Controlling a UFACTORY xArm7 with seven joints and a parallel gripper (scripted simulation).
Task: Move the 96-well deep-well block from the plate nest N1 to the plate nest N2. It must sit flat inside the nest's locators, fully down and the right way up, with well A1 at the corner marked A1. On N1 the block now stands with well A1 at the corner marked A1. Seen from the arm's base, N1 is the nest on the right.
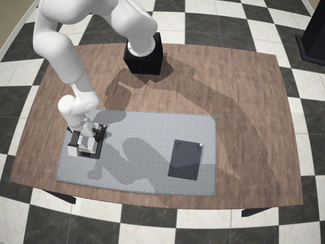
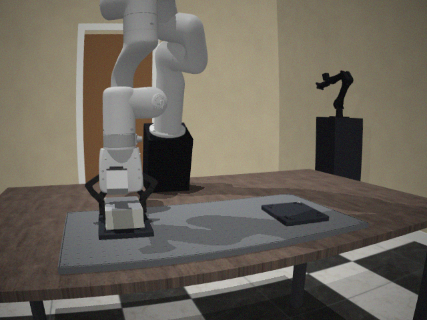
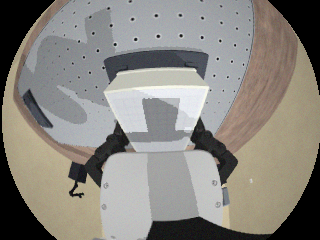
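The plate nest N1 is 30 mm below my hand. Round my hand: plate nest N2: 10 mm ahead, 430 mm to the left, 30 mm below; 96-well deep-well block: right at my hand.
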